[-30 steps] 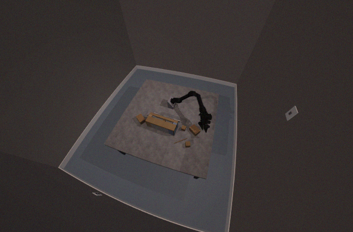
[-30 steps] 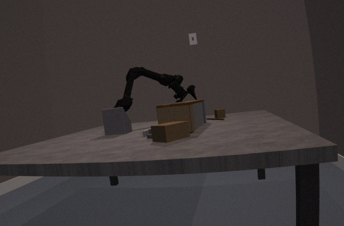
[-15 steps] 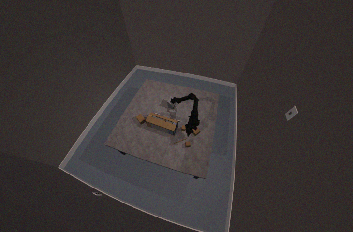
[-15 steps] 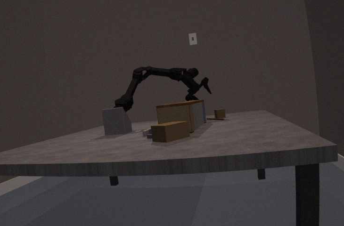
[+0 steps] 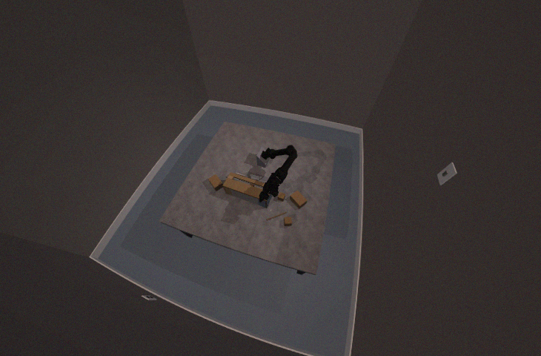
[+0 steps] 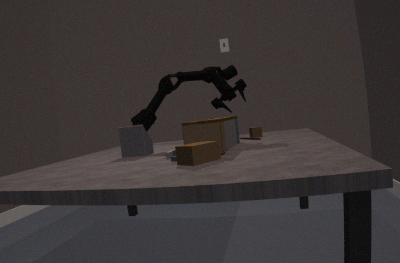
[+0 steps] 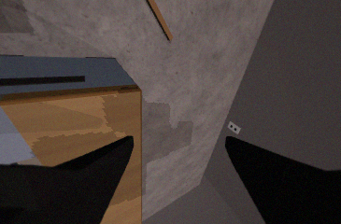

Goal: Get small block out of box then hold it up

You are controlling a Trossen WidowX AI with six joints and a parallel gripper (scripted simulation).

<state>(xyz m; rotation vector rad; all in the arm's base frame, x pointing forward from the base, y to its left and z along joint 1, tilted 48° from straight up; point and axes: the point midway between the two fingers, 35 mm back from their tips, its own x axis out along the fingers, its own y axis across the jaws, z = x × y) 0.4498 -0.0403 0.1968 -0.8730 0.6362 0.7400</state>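
My gripper tip is now 150 mm past the box, 140 mm to the left of it and 110 mm above it. The rest, counted from my gripper tip: thin stick (40 mm ahead, 130 mm to the left, 170 mm below).
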